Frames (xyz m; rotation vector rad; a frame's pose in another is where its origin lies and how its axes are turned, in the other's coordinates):
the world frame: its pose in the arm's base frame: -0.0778 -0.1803 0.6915 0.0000 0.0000 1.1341
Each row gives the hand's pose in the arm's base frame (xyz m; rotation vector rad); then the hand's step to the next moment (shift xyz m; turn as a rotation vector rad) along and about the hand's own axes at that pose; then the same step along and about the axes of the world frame.
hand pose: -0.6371 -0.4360 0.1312 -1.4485 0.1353 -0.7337
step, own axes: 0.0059 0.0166 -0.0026 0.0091 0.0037 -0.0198
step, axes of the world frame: -0.0016 -0.0112 -0.0138 -0.0204 -0.0078 -0.0034
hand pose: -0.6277 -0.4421 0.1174 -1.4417 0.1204 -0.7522
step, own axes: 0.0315 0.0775 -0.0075 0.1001 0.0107 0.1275
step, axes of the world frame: -0.0032 -0.0575 -0.0611 0.1108 -0.1090 0.0472
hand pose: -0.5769 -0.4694 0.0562 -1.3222 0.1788 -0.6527
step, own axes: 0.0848 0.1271 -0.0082 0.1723 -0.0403 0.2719
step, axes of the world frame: 0.0096 -0.1147 -0.1009 0.2275 -0.1761 0.1499
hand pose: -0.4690 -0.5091 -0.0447 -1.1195 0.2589 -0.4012
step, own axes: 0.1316 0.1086 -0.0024 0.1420 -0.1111 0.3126
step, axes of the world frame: 0.0411 -0.1321 -0.0999 0.2354 -0.1460 0.2312
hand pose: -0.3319 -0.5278 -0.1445 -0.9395 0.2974 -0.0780
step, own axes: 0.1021 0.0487 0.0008 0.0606 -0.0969 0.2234
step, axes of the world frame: 0.0487 -0.0819 -0.0609 0.1500 -0.0709 0.1882
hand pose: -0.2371 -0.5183 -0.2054 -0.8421 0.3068 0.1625
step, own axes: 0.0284 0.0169 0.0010 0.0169 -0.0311 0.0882
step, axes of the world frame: 0.0208 -0.0152 -0.0207 0.0598 -0.0184 0.0716
